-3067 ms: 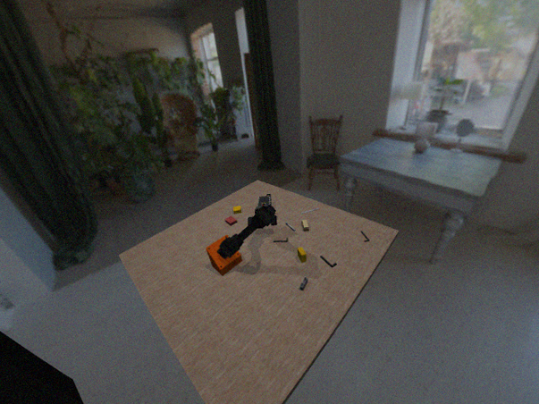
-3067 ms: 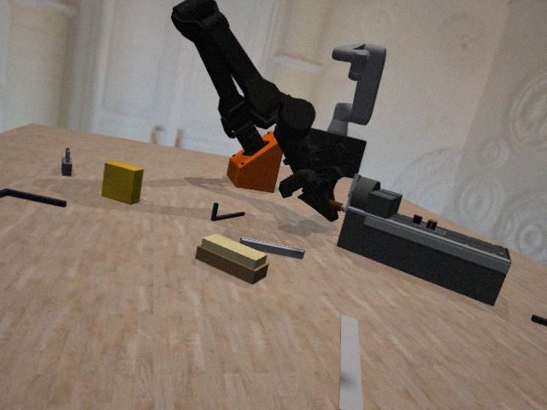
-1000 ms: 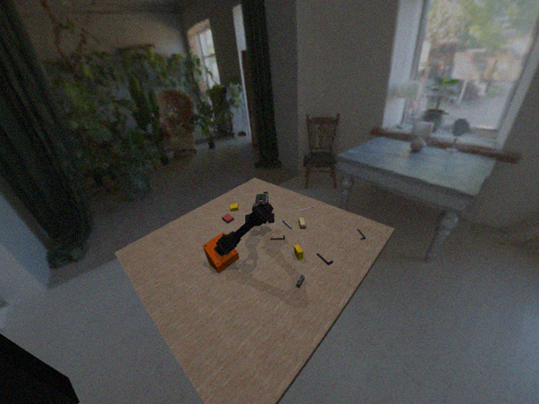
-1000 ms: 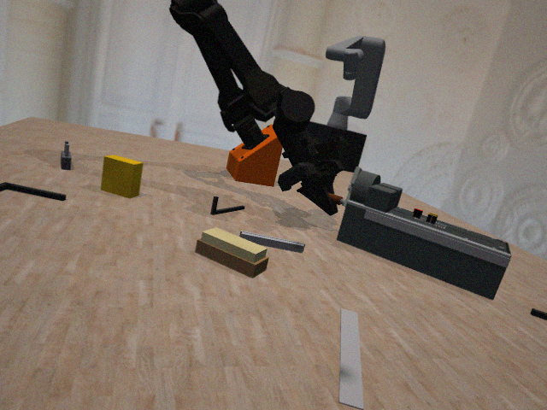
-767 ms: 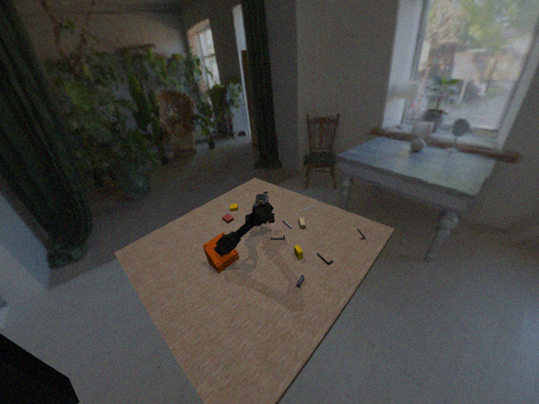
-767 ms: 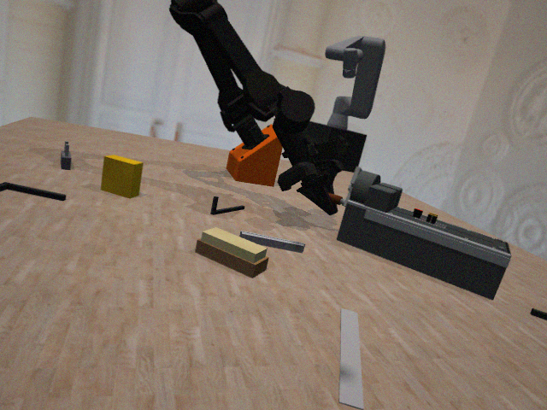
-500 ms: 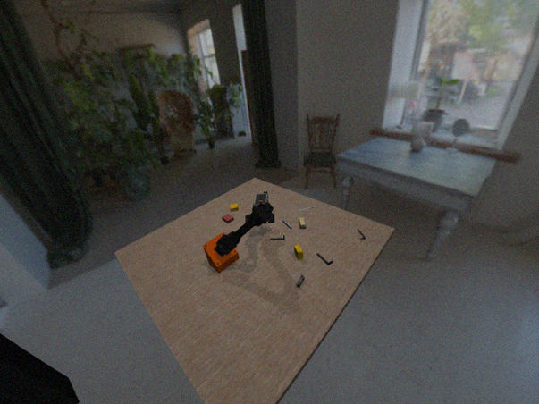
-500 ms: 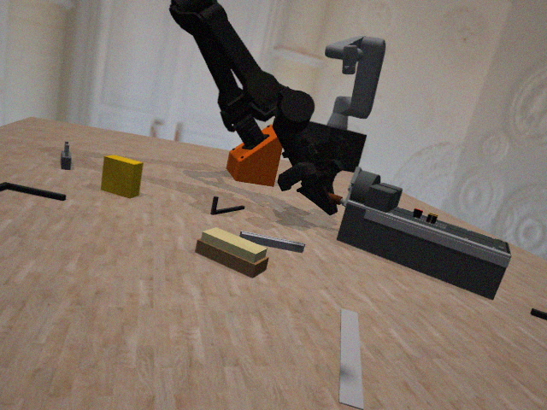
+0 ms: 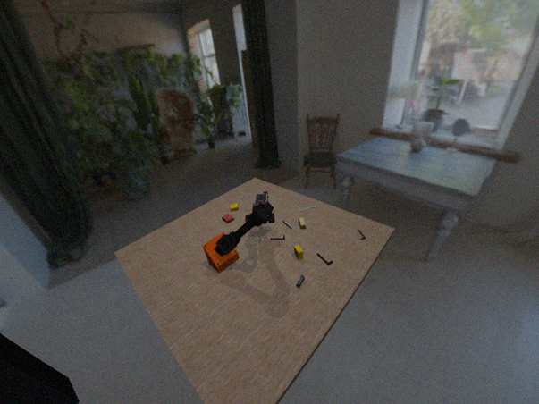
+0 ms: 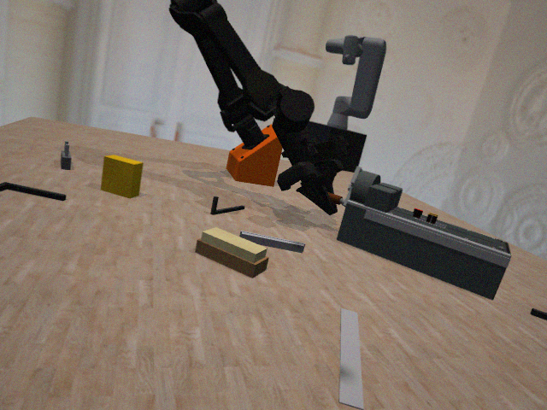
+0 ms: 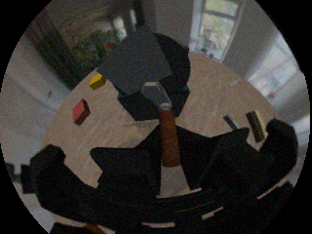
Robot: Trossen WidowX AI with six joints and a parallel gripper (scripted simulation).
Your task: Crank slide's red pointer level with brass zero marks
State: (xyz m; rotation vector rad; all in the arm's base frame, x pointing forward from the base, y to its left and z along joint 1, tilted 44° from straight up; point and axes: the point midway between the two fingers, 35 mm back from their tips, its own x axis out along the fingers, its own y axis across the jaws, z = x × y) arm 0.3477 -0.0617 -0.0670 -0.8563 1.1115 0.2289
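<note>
Right now the red pointer is 11 cm ahead of my gripper tip, 9 cm to the left of it and 5 cm above it. Also, from my gripper tip: brown crank handle 3 cm above, 2 cm behind, 1 cm to the right; then red block 25 cm to the left, 8 cm behind, 2 cm below; then grey bar 16 cm to the right, 8 cm ahead, 3 cm below.
</note>
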